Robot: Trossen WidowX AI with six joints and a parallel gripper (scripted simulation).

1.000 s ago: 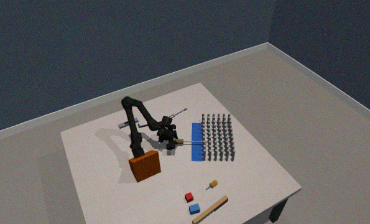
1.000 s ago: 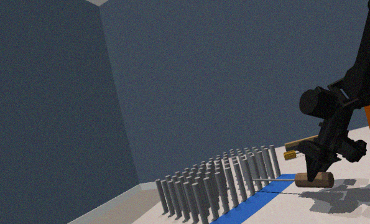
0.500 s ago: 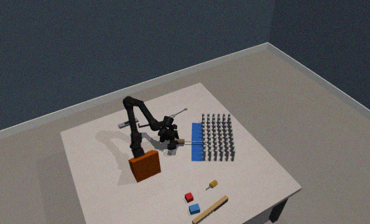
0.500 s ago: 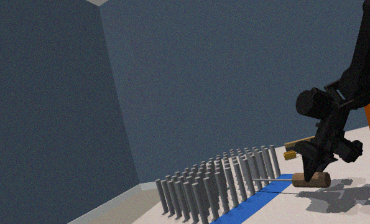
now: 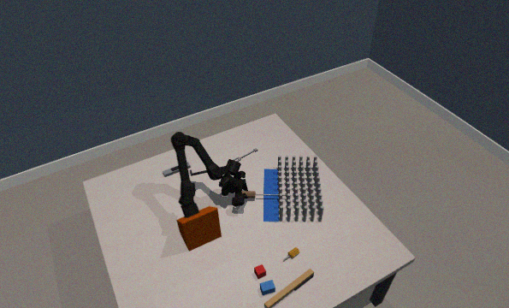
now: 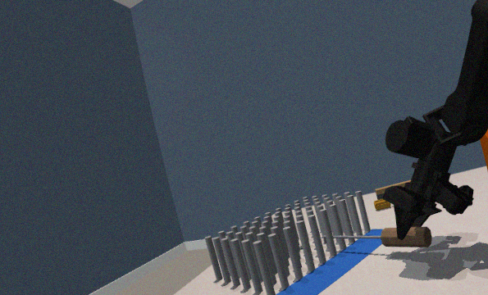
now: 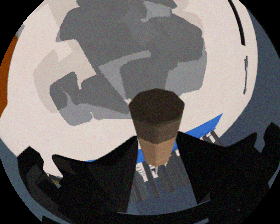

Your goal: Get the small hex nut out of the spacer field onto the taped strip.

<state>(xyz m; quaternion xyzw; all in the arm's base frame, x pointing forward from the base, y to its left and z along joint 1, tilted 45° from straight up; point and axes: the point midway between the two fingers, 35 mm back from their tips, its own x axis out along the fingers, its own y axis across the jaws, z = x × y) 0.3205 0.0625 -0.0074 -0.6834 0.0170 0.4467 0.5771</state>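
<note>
My gripper tip is 130 mm short of the blue taped strip, 40 mm to the left of it and 40 mm above it. The rest, counted from my gripper tip: hook tool (80 mm ahead, 60 mm to the right, 10 mm below); yellow-handled tool (410 mm to the right, 20 mm below, 20 mm behind); grey fork-like tool (290 mm to the left, 180 mm ahead, 30 mm below).
</note>
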